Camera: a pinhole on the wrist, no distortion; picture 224 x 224 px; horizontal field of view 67.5 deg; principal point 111.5 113.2 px. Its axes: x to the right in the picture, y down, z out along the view. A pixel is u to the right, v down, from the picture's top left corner.
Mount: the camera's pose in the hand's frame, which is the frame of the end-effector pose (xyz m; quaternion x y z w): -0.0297 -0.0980 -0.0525 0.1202 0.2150 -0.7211 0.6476
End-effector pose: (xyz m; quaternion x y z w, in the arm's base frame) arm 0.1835 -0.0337 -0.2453 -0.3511 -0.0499 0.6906 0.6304
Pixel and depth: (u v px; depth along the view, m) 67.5 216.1 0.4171
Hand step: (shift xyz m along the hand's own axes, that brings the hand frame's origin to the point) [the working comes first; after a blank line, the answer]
In the camera's frame: -0.1095 0.2561 0.4171

0.2810 -0.2133 0.3239
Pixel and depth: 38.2 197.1 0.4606
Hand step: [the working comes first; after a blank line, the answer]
In the camera's frame: -0.2014 0.2305 0.4606

0.2726 -0.1507 0.4076
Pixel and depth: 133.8 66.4 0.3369
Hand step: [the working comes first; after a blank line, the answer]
In the camera's frame: 0.0448 -0.0941 0.3369

-0.0929 -0.2880 0.2378
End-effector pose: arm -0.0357 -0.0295 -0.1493 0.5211 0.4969 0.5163 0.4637
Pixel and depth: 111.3 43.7 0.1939
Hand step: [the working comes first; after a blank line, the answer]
In the camera's frame: -0.0002 -0.0804 0.1939

-0.0885 -0.1826 0.1304
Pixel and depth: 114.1 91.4 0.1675
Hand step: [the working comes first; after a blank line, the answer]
In the camera's frame: 0.0026 -0.0218 0.1675

-0.0339 -0.1768 0.0969
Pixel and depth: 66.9 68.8 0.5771
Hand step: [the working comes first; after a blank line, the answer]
In the camera's frame: -0.1536 -0.1529 0.5771

-0.0994 -0.2208 0.5475
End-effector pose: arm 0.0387 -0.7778 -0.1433 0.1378 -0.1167 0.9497 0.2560
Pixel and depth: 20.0 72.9 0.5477
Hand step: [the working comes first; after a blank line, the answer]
In the camera's frame: -0.2990 -0.1317 0.5477

-0.0623 -0.0803 0.5841
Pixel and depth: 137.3 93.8 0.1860
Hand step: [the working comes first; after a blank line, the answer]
In the camera's frame: 0.0286 -0.0215 0.1860

-0.0352 -0.2084 0.1013
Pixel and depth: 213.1 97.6 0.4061
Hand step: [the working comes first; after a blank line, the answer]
In the camera's frame: 0.2462 -0.0378 0.4061

-0.0568 -0.5017 0.1989
